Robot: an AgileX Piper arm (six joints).
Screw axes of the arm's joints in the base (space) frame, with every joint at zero. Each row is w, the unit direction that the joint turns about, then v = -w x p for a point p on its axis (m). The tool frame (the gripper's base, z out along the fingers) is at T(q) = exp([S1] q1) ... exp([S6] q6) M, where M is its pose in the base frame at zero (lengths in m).
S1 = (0, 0, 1, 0.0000, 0.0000, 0.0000)
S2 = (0, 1, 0, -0.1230, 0.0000, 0.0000)
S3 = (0, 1, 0, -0.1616, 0.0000, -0.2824)
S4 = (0.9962, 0, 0.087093, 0.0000, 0.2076, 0.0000)
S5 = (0, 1, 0, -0.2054, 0.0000, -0.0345)
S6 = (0.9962, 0, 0.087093, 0.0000, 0.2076, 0.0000)
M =
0.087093 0 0.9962 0.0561
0 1 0 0.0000
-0.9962 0 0.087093 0.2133
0 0 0 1
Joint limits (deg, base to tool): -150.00..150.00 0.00..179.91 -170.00..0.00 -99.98..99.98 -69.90..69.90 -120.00..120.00
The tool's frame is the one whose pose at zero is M.
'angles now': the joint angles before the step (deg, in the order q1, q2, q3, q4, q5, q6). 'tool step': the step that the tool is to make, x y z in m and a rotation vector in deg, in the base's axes. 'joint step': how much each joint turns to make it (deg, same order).
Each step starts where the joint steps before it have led.
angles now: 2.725 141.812 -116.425 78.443 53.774 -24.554
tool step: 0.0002 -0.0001 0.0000 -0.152 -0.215 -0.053
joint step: 0.003 0.000 -0.009 -0.006 -0.146 -0.214
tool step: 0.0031 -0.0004 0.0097 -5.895 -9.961 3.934
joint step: -0.007 -0.010 -2.309 -1.758 0.003 -9.351
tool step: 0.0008 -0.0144 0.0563 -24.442 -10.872 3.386
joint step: 0.189 -3.727 -10.136 -28.209 0.346 5.293
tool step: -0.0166 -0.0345 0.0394 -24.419 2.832 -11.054
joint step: 0.403 -6.010 -2.004 -35.190 4.404 19.238
